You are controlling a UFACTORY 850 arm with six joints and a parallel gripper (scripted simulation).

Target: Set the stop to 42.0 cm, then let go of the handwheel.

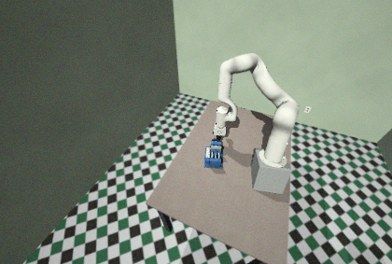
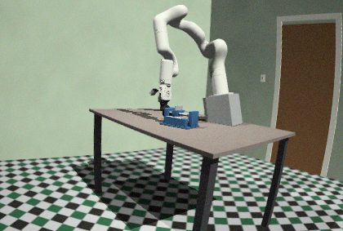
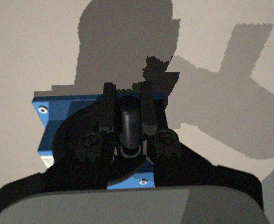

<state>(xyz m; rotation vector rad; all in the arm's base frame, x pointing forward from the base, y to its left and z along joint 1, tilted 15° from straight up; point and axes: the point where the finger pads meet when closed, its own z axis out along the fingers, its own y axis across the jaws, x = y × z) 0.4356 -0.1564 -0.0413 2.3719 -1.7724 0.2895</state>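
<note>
Now: the stop block 140 mm to the left of my hand.
</note>
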